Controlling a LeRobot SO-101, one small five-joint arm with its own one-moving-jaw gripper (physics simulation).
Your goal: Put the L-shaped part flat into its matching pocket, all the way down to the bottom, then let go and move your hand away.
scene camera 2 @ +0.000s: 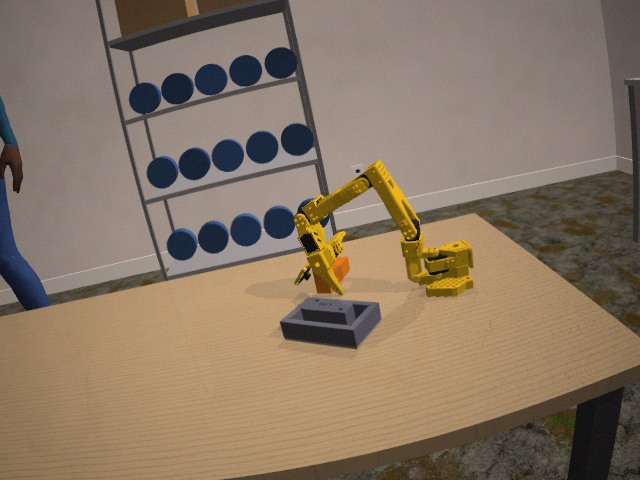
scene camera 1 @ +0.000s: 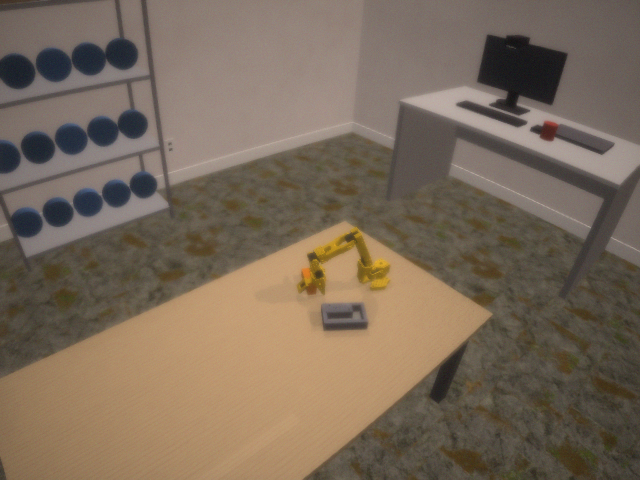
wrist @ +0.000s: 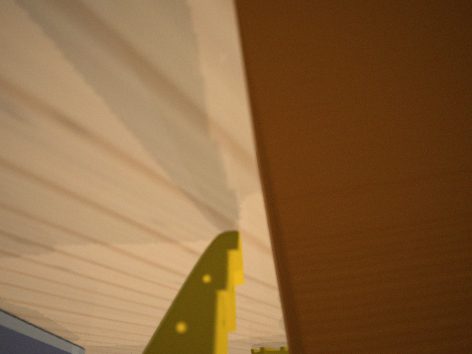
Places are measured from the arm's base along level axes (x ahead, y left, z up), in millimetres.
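Pixels of known places: hand, tool point: (scene camera 2: 341,292) (scene camera 1: 323,293) (wrist: 241,249); arm's base, link origin: (scene camera 2: 435,286) (scene camera 1: 369,283).
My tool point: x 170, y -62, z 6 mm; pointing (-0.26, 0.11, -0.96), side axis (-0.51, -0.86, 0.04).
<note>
Ahead of a thing's pixels: the offset from my tool point to its middle. Level surfaces: height alone.
The orange L-shaped part @(6 mm ahead, 73 mm right, 24 mm up) (scene camera 1: 306,274) (scene camera 2: 338,269) (wrist: 340,175) stands upright on the wooden table @(5 mm down) (scene camera 1: 223,381) (scene camera 2: 223,405) (wrist: 112,175), just behind the grey tray. The tray @(32 mm ahead, 133 mm left, 13 mm up) (scene camera 1: 344,324) (scene camera 2: 318,336) has an empty L-shaped pocket. My gripper (scene camera 1: 310,287) (scene camera 2: 319,285) is fully open and low over the table, with the part beside its jaws, and neither jaw presses on it.
The arm's yellow base (scene camera 1: 376,275) (scene camera 2: 449,273) sits on the table to the right of the tray. A shelf rack (scene camera 1: 155,110) (scene camera 2: 309,114) with blue balls stands by the wall. A grey desk (scene camera 1: 423,143) with a monitor stands far right.
</note>
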